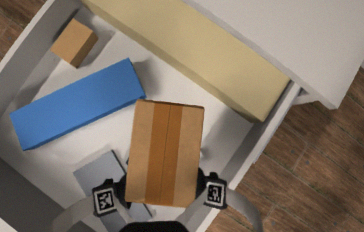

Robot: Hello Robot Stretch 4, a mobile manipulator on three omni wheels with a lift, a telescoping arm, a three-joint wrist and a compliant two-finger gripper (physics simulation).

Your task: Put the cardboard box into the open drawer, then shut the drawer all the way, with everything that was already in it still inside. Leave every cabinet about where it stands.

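Places are measured from the robot's base along level axes (x ahead, y left, z up), in centimetres.
Pixels of known places: end effector, tool point: (161, 185).
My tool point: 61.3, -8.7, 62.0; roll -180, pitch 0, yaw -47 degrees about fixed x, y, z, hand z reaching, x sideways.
Note:
For each thing: its top centre in the pictures, then the offset to it from my tool point, as dx, dy, dz. "*": a spot on its surface instead. Level surfaces: height alone.
- cardboard box, middle of its top: (164, 155) +2.9, +1.9, +3.7
- open drawer, surface spot: (225, 95) * +13.4, +0.1, -8.1
- long blue block, middle of its top: (73, 104) -1.4, +15.9, -9.7
- small tan block, middle of its top: (71, 40) +5.4, +22.9, -9.7
- grey flat block, middle of its top: (111, 195) -8.6, +3.3, -11.7
- long pale yellow piece, surface spot: (200, 52) * +15.6, +6.6, -7.6
- white cabinet top, surface spot: (300, 40) * +22.0, -1.9, -0.3
- Wooden floor, its level: dz -64.9
The cardboard box (165, 150), light brown with a darker tape band, is held between the two fingertips of my gripper (163, 186), which is shut on it. The box is seen from above over the open drawer (225, 95), towards its right side; its height above the drawer floor is hard to tell. In the drawer lie a long blue block (77, 104), a small tan block (74, 43) at the upper left, and a grey flat block (102, 171), partly hidden behind my left finger. A long pale yellow piece (200, 52) lies along the side next to the cabinet.
The white cabinet top (300, 40) fills the upper right and overhangs the drawer's end. The drawer's right wall (250, 157) runs diagonally beside the box and my right finger. Its left wall (25, 50) is at the upper left. Wooden floor (305, 170) shows at the right.

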